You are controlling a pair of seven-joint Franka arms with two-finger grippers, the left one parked.
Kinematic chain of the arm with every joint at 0, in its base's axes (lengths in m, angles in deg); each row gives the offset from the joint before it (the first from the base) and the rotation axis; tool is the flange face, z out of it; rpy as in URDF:
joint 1: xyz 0 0 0.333 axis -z
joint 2: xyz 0 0 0 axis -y
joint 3: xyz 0 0 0.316 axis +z
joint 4: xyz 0.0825 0 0 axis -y
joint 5: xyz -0.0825 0 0.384 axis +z
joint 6: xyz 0 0 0 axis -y
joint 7: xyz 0.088 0 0 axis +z
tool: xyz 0 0 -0.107 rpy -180 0 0
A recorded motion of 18 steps. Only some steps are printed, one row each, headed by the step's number.
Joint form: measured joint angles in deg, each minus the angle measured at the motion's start. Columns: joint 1, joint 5, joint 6, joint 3, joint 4, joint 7, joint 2.
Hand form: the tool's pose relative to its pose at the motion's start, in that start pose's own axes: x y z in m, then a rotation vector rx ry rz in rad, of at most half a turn. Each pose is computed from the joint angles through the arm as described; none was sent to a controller.
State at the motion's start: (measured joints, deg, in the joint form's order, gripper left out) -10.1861 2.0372 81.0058 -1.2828 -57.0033 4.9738 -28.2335
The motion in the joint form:
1: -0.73 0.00 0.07 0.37 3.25 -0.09 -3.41
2: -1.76 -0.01 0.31 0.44 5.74 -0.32 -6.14
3: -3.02 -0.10 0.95 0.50 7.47 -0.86 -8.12
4: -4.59 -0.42 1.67 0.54 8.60 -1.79 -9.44
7: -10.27 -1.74 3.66 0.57 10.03 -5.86 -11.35
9: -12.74 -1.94 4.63 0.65 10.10 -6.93 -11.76
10: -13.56 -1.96 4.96 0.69 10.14 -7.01 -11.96
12: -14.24 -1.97 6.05 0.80 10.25 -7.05 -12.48
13: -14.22 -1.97 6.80 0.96 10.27 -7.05 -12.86
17: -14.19 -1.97 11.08 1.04 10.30 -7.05 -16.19
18: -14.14 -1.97 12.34 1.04 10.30 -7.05 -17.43
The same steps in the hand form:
1: 0.0159 -0.0107 0.0141 0.0010 -0.0020 -0.0173
2: 0.0284 -0.0229 0.0267 -0.0005 -0.0027 -0.0325
3: 0.0381 -0.0383 0.0362 -0.0038 0.0033 -0.0458
4: 0.0448 -0.0573 0.0428 -0.0113 0.0116 -0.0568
7: 0.0521 -0.1267 0.0542 -0.0387 0.0372 -0.0828
9: 0.0517 -0.1584 0.0585 -0.0423 0.0481 -0.1082
10: 0.0514 -0.1692 0.0605 -0.0426 0.0509 -0.1217
12: 0.0538 -0.1791 0.0648 -0.0410 0.0624 -0.1346
13: 0.0564 -0.1804 0.0683 -0.0385 0.0689 -0.1366
17: 0.0757 -0.1825 0.1036 -0.0360 0.0859 -0.1376
18: 0.0819 -0.1823 0.1176 -0.0360 0.0862 -0.1368

